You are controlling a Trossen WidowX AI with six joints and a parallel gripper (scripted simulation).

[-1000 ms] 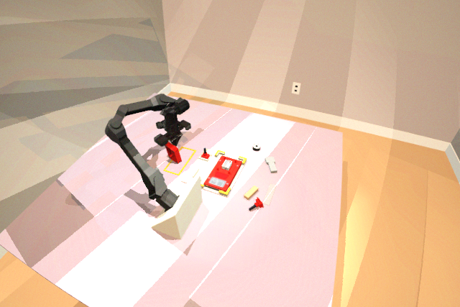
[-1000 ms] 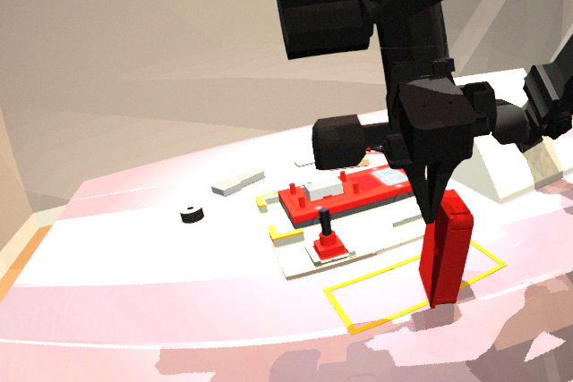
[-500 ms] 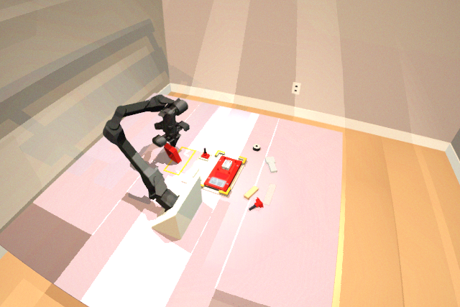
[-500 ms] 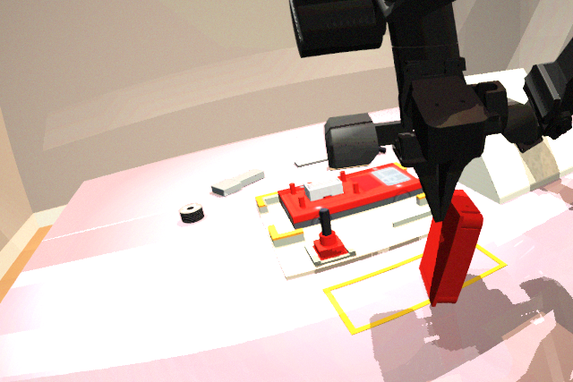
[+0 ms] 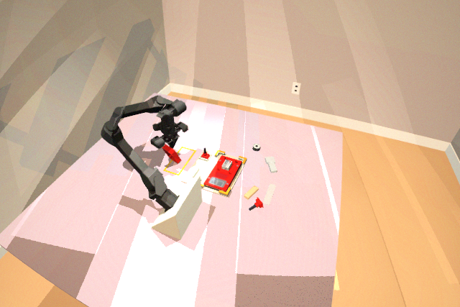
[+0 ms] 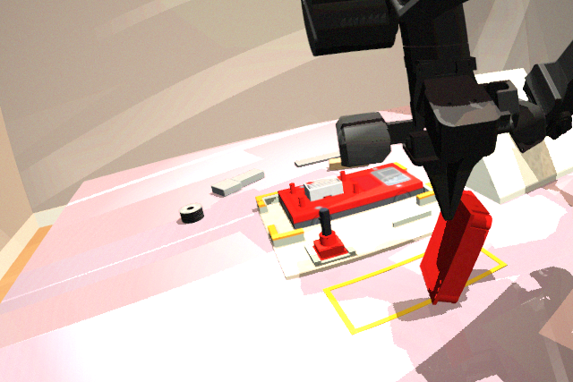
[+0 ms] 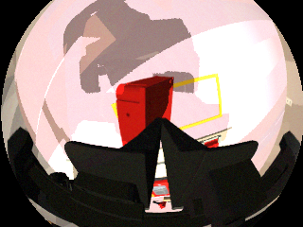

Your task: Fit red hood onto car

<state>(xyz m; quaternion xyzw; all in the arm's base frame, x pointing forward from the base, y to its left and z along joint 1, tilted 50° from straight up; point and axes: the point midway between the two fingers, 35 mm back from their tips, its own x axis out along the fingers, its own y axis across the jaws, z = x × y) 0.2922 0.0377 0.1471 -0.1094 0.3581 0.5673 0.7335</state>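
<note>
Right now the red hood is 3 cm below my gripper tip and 1 cm behind it. From my gripper tip the other things lie so: engine block: 26 cm to the right, 6 cm below, 2 cm ahead; black wheel: 38 cm to the right, 21 cm ahead, 7 cm below; wooden strip: 41 cm to the right, 10 cm behind, 7 cm below.
</note>
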